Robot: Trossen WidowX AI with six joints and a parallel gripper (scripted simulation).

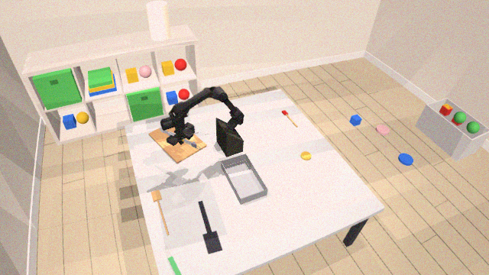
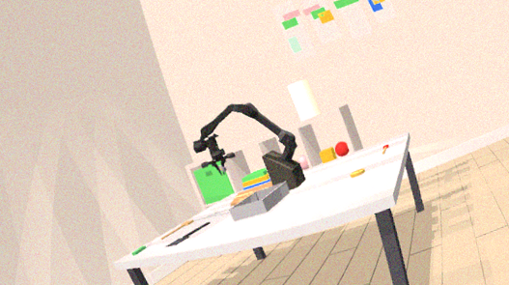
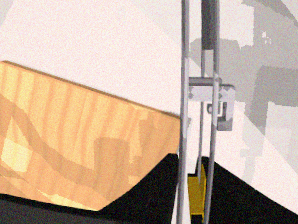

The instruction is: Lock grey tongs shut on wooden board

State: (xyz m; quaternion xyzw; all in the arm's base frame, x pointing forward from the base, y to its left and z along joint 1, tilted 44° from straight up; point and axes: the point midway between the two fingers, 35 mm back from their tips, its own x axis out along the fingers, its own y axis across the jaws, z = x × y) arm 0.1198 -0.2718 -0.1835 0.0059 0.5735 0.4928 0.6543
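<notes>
The yellow hinge piece is 4 cm above my gripper tip, 1 cm to the left of it and 1 cm ahead of it. From my gripper tip the other things lie so: grey roasting tin 32 cm to the left, 23 cm ahead, 15 cm below; black spatula 49 cm ahead, 17 cm below, 4 cm to the left; wooden board 23 cm behind, 17 cm below, 1 cm to the right.
</notes>
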